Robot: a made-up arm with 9 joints. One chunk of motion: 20 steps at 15 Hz.
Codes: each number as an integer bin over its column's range. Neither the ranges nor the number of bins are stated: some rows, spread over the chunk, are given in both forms.
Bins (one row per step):
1: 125 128 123 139 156 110 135 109 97
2: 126 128 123 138 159 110 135 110 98
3: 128 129 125 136 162 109 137 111 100
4: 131 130 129 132 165 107 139 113 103
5: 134 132 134 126 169 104 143 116 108
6: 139 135 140 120 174 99 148 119 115
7: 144 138 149 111 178 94 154 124 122
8: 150 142 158 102 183 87 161 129 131
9: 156 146 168 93 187 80 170 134 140
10: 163 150 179 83 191 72 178 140 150
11: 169 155 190 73 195 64 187 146 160
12: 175 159 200 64 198 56 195 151 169
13: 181 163 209 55 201 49 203 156 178
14: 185 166 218 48 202 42 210 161 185
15: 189 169 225 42 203 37 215 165 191
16: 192 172 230 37 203 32 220 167 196
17: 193 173 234 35 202 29 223 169 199
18: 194 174 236 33 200 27 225 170 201
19: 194 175 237 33 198 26 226 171 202
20: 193 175 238 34 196 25 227 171 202
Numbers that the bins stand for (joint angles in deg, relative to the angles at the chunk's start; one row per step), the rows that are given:
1: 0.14 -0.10 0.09 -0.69 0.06 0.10 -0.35 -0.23 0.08
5: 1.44 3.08 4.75 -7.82 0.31 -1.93 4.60 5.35 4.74
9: 4.64 14.23 19.15 -25.94 0.67 -10.02 21.33 19.67 18.29
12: 7.39 24.58 32.71 -41.86 0.88 -18.11 36.82 33.21 30.58
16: 9.86 34.93 45.41 -56.69 0.98 -26.21 52.31 45.95 42.01
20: 10.00 37.31 48.80 -58.33 0.84 -28.57 56.65 49.13 44.55
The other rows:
2: 0.28 -0.10 0.09 -1.24 0.12 0.10 -0.35 0.57 0.51
3: 0.57 0.69 0.94 -2.33 0.18 -0.24 0.89 1.36 1.35
4: 1.01 1.49 2.64 -4.53 0.24 -0.91 2.13 2.96 2.62
6: 2.17 5.47 7.29 -11.12 0.41 -3.61 7.70 7.73 7.71
7: 2.89 7.86 11.11 -16.06 0.49 -5.30 11.42 11.71 10.67
8: 3.76 11.04 14.92 -21.00 0.59 -7.66 15.76 15.69 14.48
10: 5.65 17.41 23.81 -31.43 0.75 -12.72 26.29 24.45 22.53
11: 6.52 21.39 28.47 -36.92 0.82 -15.42 31.87 29.23 26.76
13: 8.26 27.76 36.52 -46.80 0.94 -20.47 41.78 37.19 34.39
14: 8.84 30.15 40.33 -50.65 0.96 -22.84 46.12 41.17 37.35
15: 9.42 32.54 43.29 -53.94 0.98 -24.52 49.22 44.35 39.89
17: 10.00 35.72 47.11 -57.78 0.96 -27.22 54.17 47.54 43.28
18: 10.15 36.52 47.95 -58.88 0.92 -27.89 55.41 48.33 44.13
19: 10.15 37.31 48.38 -58.88 0.88 -28.23 56.03 49.13 44.55

